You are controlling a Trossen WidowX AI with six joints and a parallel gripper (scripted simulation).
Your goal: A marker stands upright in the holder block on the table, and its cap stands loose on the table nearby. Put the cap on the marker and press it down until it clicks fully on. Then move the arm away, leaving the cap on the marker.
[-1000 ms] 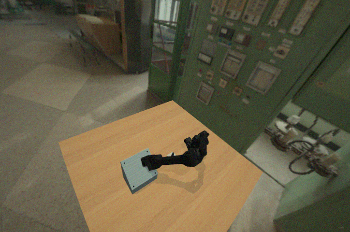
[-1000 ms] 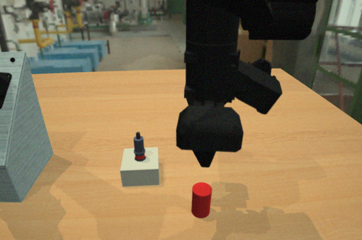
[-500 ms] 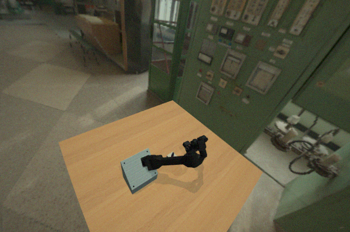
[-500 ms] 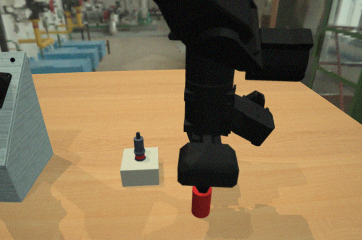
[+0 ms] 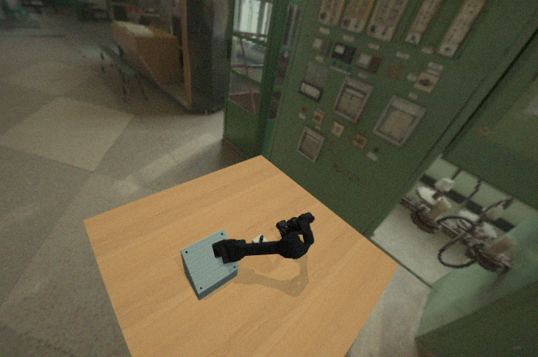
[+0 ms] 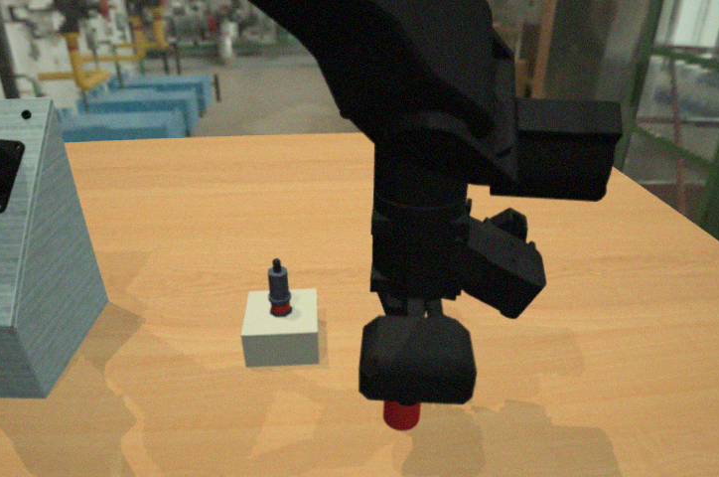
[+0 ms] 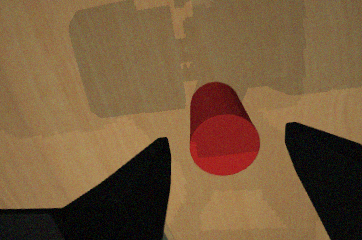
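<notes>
Now: gripper tip 20 mm above the red marker cap.
</notes>
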